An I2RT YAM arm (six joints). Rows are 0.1 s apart.
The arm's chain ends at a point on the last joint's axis. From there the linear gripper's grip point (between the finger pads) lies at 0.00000 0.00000 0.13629 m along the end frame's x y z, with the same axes.
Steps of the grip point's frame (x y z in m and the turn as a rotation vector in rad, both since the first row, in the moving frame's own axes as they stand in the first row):
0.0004 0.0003 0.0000 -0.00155 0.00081 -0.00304
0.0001 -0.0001 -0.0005 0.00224 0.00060 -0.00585
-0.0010 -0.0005 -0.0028 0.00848 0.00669 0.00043
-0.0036 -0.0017 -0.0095 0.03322 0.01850 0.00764
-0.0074 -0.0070 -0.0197 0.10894 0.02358 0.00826
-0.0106 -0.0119 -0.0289 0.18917 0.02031 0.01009
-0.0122 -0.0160 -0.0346 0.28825 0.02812 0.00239
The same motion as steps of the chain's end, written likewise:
0.0003 0.0001 0.0000 -0.00155 0.00081 -0.00304
0.0000 0.0002 -0.0005 0.00224 0.00060 -0.00585
-0.0019 0.0007 -0.0028 0.00848 0.00669 0.00043
-0.0061 0.0028 -0.0094 0.03322 0.01850 0.00764
-0.0107 0.0078 -0.0189 0.10894 0.02358 0.00826
-0.0135 0.0137 -0.0264 0.18917 0.02031 0.01009
-0.0160 0.0227 -0.0289 0.28825 0.02812 0.00239

